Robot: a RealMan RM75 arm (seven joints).
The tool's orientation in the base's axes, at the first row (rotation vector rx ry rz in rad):
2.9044, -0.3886, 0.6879
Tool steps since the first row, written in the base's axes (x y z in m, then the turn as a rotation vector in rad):
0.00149, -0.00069, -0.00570, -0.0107, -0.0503, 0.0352
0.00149, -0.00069, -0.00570, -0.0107, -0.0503, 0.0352
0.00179, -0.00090, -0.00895, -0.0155, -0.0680, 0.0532
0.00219, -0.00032, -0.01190, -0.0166, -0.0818, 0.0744
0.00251, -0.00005, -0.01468, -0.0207, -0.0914, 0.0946
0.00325, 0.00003, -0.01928, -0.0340, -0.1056, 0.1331
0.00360, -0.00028, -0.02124, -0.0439, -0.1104, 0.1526
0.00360, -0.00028, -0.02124, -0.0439, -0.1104, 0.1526
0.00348, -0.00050, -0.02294, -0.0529, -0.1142, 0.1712
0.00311, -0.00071, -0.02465, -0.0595, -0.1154, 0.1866
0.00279, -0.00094, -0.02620, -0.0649, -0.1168, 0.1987
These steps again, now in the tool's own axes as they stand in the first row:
-0.00116, -0.00014, 0.00581, 0.0178, 0.0536, -0.0264
-0.00116, -0.00014, 0.00581, 0.0178, 0.0536, -0.0264
-0.00234, -0.00024, 0.00886, 0.0257, 0.0731, -0.0411
-0.00347, -0.00111, 0.01154, 0.0374, 0.0880, -0.0579
-0.00452, -0.00165, 0.01410, 0.0452, 0.0998, -0.0757
-0.00600, -0.00224, 0.01847, 0.0544, 0.1197, -0.1129
-0.00652, -0.00218, 0.02042, 0.0558, 0.1284, -0.1335
-0.00652, -0.00218, 0.02042, 0.0558, 0.1284, -0.1335
-0.00735, -0.00205, 0.02192, 0.0573, 0.1358, -0.1531
-0.00840, -0.00186, 0.02332, 0.0589, 0.1398, -0.1693
-0.00934, -0.00165, 0.02460, 0.0601, 0.1435, -0.1821

